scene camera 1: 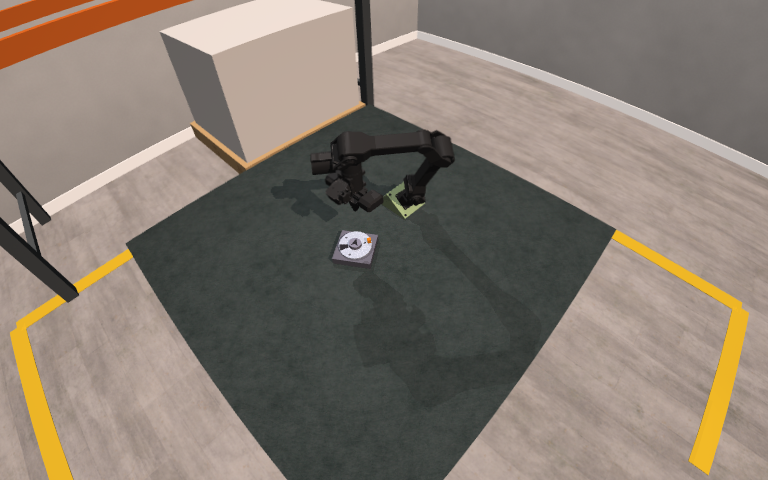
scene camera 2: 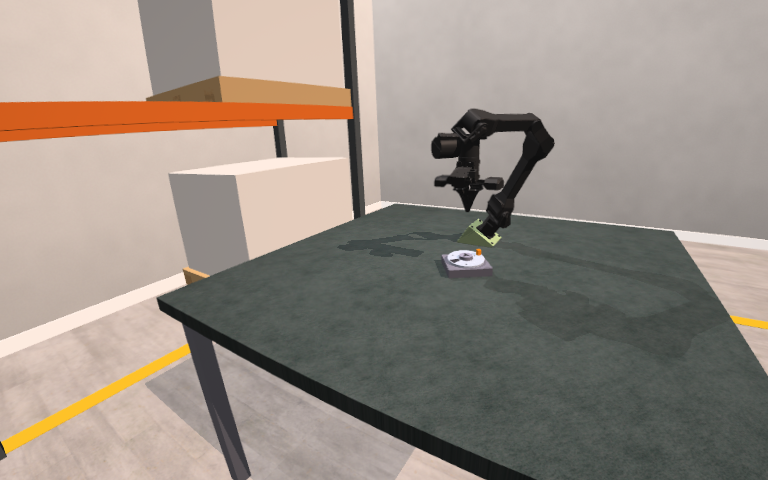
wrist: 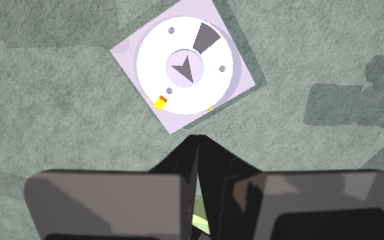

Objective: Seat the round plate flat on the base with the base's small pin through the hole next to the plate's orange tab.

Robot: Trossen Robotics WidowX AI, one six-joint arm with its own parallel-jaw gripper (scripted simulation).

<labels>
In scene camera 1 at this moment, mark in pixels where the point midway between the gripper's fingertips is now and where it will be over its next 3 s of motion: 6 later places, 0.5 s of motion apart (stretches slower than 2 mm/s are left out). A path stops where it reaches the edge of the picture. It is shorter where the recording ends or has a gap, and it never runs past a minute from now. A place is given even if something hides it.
My gripper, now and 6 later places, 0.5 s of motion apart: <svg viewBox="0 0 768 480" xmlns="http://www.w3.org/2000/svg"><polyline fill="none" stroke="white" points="355,210 368,231 370,239 371,244 371,242 371,241 371,239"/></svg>
</labels>
